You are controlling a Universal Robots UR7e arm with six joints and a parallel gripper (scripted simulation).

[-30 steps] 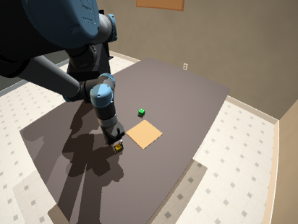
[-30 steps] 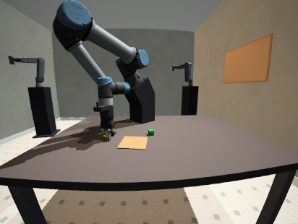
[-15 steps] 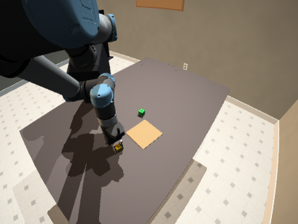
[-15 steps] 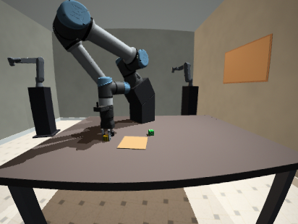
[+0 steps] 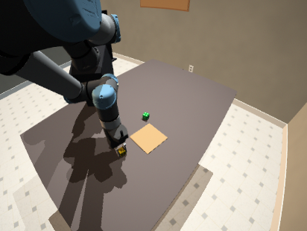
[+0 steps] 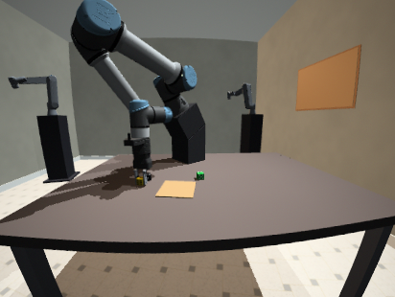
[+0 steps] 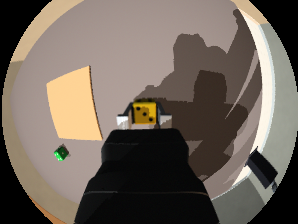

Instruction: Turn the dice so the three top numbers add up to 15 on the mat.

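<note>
The tan mat is 70 mm ahead of my hand, 140 mm to the left of it and 30 mm below it. Round my hand: black die (60 mm behind, 30 mm to the left, 10 mm below); yellow die (right at my hand); green die (270 mm to the left, 10 mm below).
</note>
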